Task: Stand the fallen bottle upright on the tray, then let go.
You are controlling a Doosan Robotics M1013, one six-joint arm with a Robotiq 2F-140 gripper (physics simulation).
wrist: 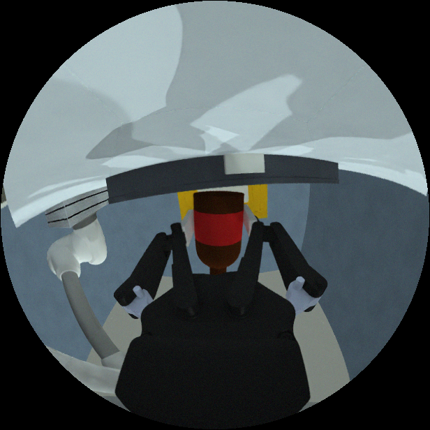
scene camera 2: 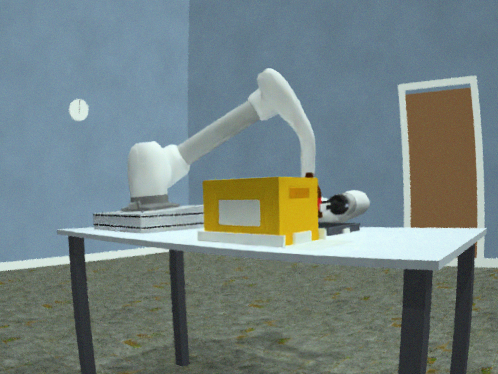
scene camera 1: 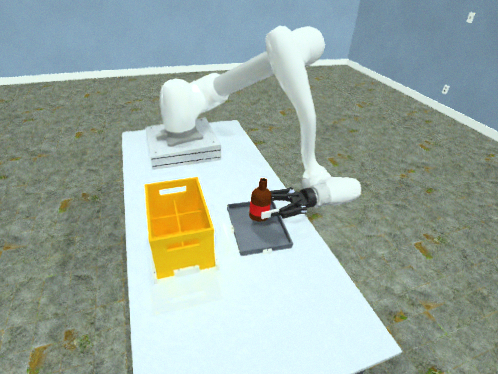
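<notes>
The gripper point(scene camera 1: 257, 208) is visible in scene camera 1, and the wrist view shows the gripper point(wrist: 218, 214) too. A brown bottle point(wrist: 218, 215) can be seen in the wrist view.
</notes>
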